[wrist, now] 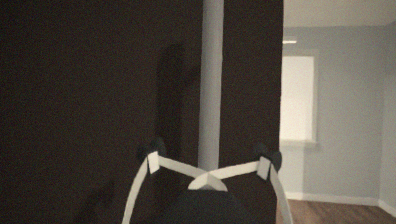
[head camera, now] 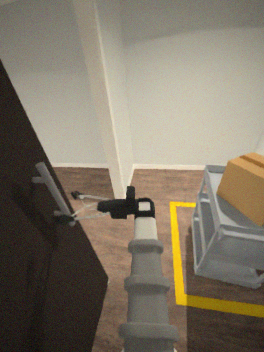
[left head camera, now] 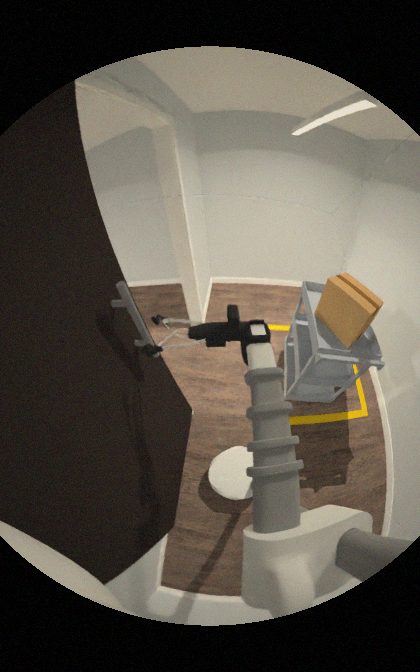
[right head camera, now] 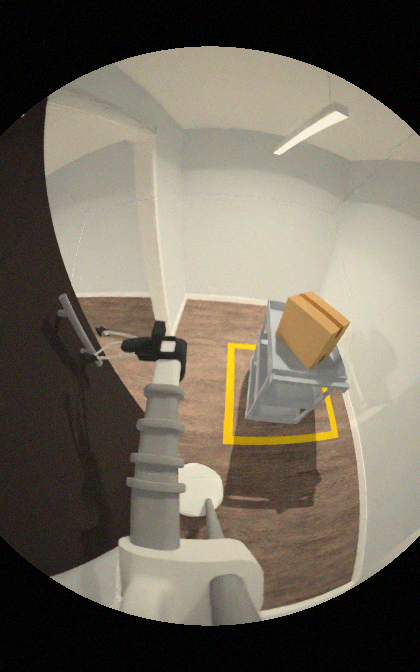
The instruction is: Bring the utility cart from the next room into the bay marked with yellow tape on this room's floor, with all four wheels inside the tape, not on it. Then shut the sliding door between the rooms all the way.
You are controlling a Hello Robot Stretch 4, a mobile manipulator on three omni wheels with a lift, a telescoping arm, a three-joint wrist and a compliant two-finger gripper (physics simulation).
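Frame: origin at the robot's base, x ahead, y left, z up, level; metres.
Where they show: gripper, between the fingertips: [wrist: 208, 152] [head camera: 64, 206].
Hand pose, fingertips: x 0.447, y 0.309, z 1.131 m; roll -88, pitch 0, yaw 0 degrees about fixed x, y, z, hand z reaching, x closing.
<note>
Each offset is from my fingertips to the top centre of the thing. "spot": to the spot under its first point.
The dark sliding door [head camera: 30, 250] [left head camera: 75, 350] [right head camera: 25, 380] [wrist: 90, 75] stands partly open, with a gap to the doorway post. Its grey bar handle @[spot: dx -0.011, dy +0.000, dz +0.115 m] [head camera: 50, 185] [left head camera: 131, 307] [right head camera: 75, 320] [wrist: 212, 75] is upright. My gripper [head camera: 70, 206] [left head camera: 155, 335] [right head camera: 95, 343] [wrist: 208, 152] is open at the handle's lower part; in the wrist view the bar runs midway between the fingertips, apart from both. The grey utility cart [head camera: 240, 233] [left head camera: 345, 358] [right head camera: 300, 379] stands within the yellow tape [head camera: 176, 250] [left head camera: 330, 417] [right head camera: 229, 395]. Its wheels are not clearly visible, and it hides part of the tape.
A cardboard box @[spot: dx +0.295, dy -0.894, dz -0.200 m] [head camera: 242, 187] [left head camera: 345, 310] [right head camera: 310, 330] rests on the cart's top. The pale doorway post [head camera: 102, 100] [left head camera: 175, 225] [right head camera: 150, 240] stands beyond the gripper. A white round disc [left head camera: 230, 472] [right head camera: 202, 490] is low beside the arm. A bright window [wrist: 298, 97] shows past the door edge.
</note>
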